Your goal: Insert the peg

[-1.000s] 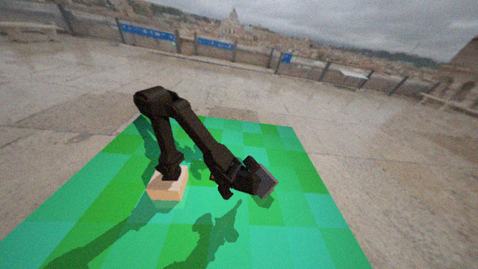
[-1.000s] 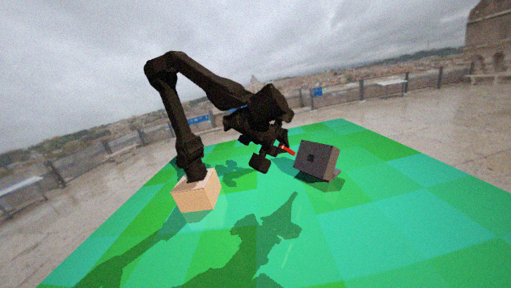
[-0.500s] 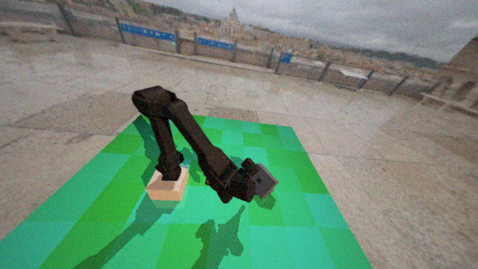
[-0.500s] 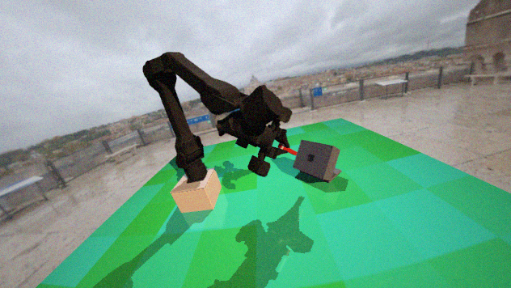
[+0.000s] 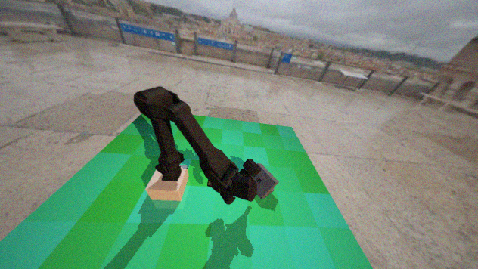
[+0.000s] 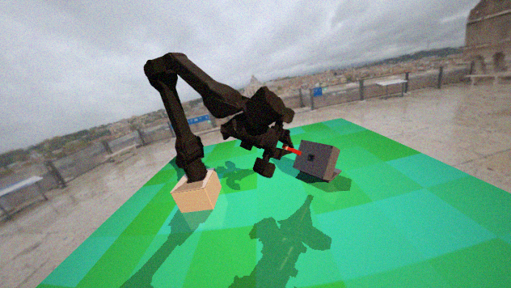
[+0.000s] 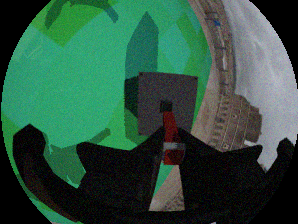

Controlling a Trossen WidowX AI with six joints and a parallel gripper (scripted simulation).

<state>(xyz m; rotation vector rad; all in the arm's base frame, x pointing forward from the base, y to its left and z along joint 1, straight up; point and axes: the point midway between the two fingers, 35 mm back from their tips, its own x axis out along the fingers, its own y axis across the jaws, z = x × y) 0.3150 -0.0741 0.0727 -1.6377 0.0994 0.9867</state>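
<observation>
Right now my gripper tip is 9 cm short of the grey sloped panel, 8 cm above it and 5 cm to the right of it. From my gripper tip the other things lie so: red peg (1 cm to the right, 1 cm behind, 1 cm above).
</observation>
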